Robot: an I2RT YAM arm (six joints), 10 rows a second.
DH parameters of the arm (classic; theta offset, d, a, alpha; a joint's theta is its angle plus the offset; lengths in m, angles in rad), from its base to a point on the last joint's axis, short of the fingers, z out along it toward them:
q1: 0 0.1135 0.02 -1.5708
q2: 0 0 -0.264 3.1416
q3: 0.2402 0 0.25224 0
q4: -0.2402 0 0.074 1.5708
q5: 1.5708 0 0 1.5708
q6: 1.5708 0.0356 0 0
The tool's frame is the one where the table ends.
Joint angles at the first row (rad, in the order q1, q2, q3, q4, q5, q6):
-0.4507, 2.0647, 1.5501, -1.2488, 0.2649, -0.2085
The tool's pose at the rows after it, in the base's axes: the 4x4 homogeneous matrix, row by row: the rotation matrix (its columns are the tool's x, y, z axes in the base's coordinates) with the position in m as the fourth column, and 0 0 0 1 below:
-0.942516 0.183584 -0.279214 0.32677; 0.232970 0.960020 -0.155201 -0.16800; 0.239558 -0.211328 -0.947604 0.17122; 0 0 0 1
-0.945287 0.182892 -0.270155 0.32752; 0.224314 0.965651 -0.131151 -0.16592; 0.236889 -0.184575 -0.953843 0.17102; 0 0 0 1
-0.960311 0.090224 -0.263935 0.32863; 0.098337 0.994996 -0.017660 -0.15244; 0.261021 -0.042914 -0.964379 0.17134; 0 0 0 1
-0.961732 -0.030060 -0.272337 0.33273; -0.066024 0.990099 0.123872 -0.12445; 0.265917 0.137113 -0.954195 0.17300; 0 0 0 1
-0.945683 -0.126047 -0.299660 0.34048; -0.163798 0.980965 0.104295 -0.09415; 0.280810 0.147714 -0.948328 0.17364; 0 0 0 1
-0.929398 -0.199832 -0.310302 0.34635; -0.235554 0.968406 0.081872 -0.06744; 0.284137 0.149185 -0.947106 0.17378; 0 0 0 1
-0.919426 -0.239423 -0.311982 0.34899; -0.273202 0.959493 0.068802 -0.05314; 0.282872 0.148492 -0.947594 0.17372; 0 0 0 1
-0.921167 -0.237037 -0.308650 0.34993; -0.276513 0.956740 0.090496 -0.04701; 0.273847 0.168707 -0.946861 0.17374; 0 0 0 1
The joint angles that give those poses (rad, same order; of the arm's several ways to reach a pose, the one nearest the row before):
-0.4496, 2.0647, 1.5502, -1.2480, 0.2642, -0.2085
-0.4461, 2.0647, 1.5501, -1.2499, 0.2371, -0.2130
-0.4221, 2.0647, 1.5501, -1.2938, 0.1246, -0.3111
-0.3599, 2.0647, 1.5501, -1.3594, -0.0200, -0.4122
-0.2718, 2.0647, 1.5501, -1.3785, -0.0200, -0.4244
-0.1944, 2.0647, 1.5501, -1.3823, -0.0204, -0.4232
-0.1532, 2.0647, 1.5501, -1.3807, -0.0204, -0.4229
-0.1383, 2.0647, 1.5502, -1.3804, -0.0471, -0.4129

